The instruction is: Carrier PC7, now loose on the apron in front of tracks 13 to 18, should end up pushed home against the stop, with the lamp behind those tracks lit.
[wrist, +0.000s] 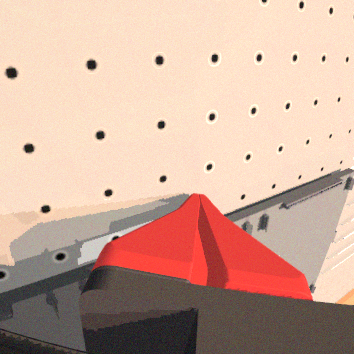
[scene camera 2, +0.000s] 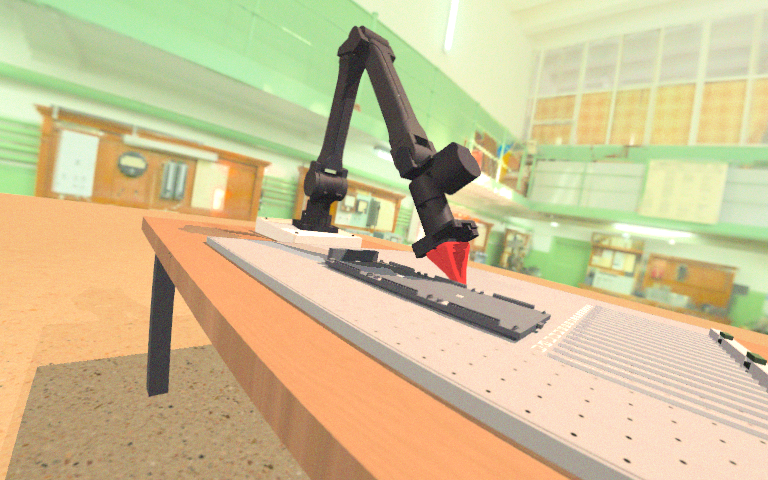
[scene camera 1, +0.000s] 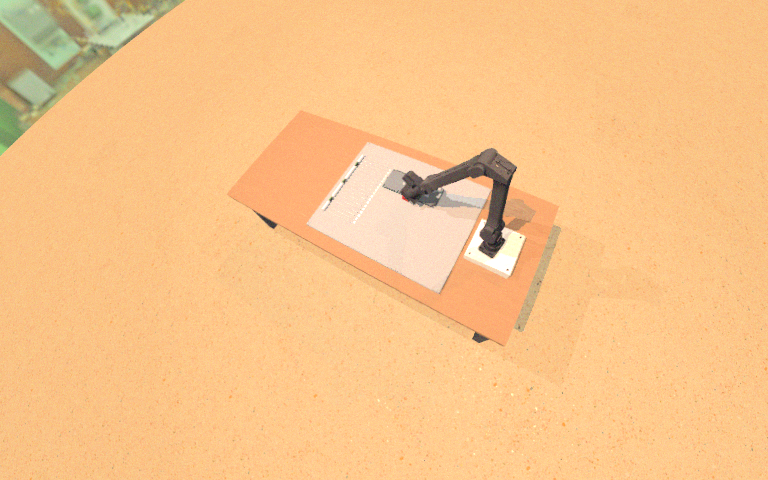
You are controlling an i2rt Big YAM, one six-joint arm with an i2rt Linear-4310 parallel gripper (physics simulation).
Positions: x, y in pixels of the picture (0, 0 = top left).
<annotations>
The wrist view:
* my gripper: 195, 204
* carrier PC7: 299, 224, touched by my gripper
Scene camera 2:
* my gripper: 462, 288
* carrier PC7: 501, 315
</annotations>
